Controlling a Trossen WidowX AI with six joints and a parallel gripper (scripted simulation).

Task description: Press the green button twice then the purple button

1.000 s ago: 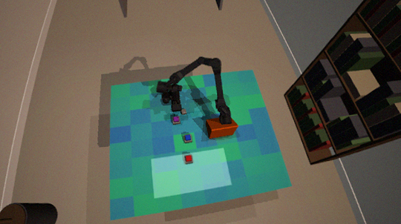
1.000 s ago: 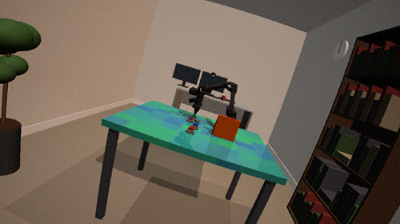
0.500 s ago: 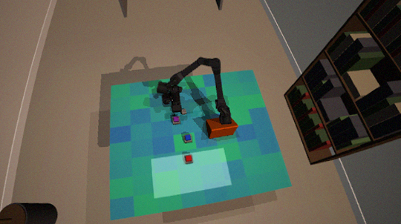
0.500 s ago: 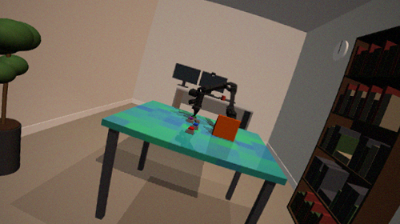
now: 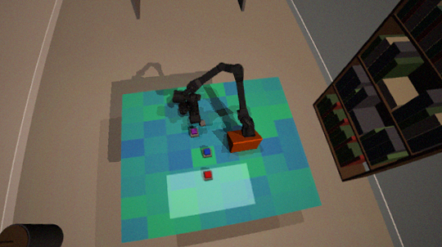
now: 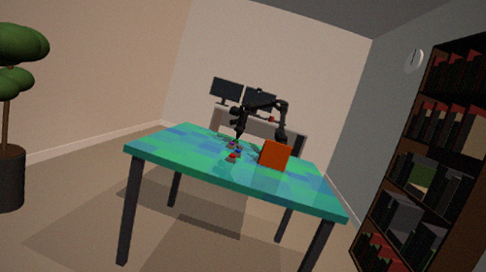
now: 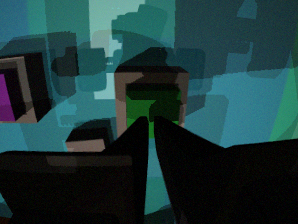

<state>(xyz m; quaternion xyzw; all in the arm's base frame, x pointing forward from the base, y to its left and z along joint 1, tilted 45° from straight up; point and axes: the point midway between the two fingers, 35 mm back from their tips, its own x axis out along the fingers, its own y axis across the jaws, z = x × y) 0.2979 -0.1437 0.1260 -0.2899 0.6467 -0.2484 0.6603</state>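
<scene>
The green button is 10 mm below my gripper tip. Also, from my gripper tip: red button (40 mm behind, 370 mm to the left, 10 mm below); purple button (10 mm ahead, 110 mm to the left, 10 mm below); blue button (50 mm behind, 240 mm to the left, 10 mm below).
</scene>
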